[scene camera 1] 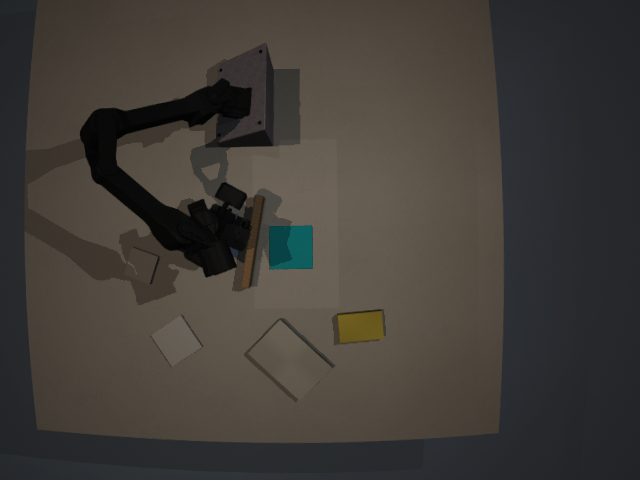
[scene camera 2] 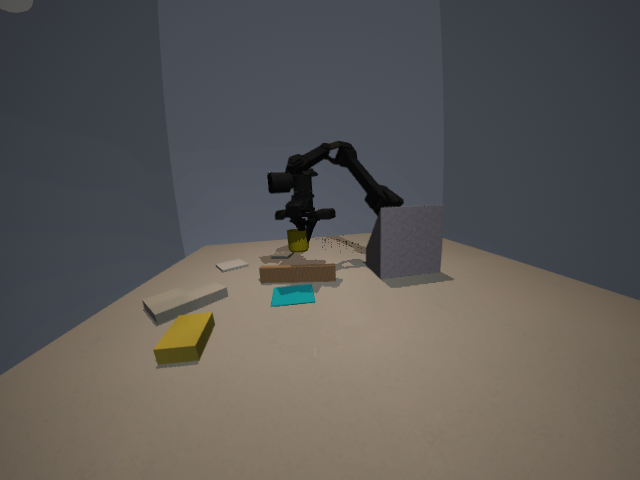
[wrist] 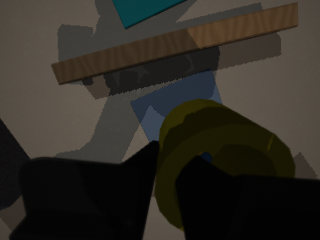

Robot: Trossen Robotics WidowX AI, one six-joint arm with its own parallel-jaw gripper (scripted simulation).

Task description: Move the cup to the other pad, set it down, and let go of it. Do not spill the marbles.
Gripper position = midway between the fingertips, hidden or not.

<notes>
In view: the gripper (scene camera 1: 221, 226), a pale slab (scene camera 1: 296, 365), a blue pad (wrist: 151, 109), a teal pad (scene camera 1: 290, 247) and a wooden bar (scene camera 2: 310, 272).
The pale slab shows as well in scene camera 2 (scene camera 2: 165, 306). The gripper is seen too in scene camera 2 (scene camera 2: 306, 241) and in the wrist view (wrist: 165, 148). The teal pad is seen too in scene camera 2 (scene camera 2: 282, 296). The wrist view misses the pale slab: it is out of frame.
</notes>
